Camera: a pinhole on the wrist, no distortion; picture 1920 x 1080 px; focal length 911.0 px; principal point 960.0 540.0 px. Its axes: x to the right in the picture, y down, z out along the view. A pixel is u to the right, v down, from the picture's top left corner.
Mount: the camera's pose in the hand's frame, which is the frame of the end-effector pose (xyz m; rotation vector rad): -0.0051 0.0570 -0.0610 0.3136 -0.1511 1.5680
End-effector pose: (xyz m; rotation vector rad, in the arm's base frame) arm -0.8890 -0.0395 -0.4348 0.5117 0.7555 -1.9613
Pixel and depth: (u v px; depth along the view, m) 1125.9 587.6 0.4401
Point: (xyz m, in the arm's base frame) -0.9097 -0.3170 -0.1705
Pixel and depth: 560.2 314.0 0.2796
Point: -1.0628 -0.1575 -0.3336
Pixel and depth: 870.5 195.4 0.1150
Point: -0.9021 -0.1039 -0.4407
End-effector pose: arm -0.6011 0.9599 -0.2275 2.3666 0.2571 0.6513
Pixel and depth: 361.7 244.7 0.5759
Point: -0.2183 1.2010 -0.6731
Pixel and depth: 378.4 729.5 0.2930
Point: -0.5476 1.0135 -0.4878
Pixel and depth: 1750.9 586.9 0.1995
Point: -0.5008 0.7375 -0.2373
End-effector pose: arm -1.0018 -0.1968 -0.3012 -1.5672 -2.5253 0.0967
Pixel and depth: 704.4 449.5 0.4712
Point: -1.2824 -0.1967 -0.6007
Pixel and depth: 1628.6 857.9 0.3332
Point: -0.8555 -0.1765 -0.6711
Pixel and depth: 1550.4 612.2 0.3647
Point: -0.9109 -0.1018 -0.6778
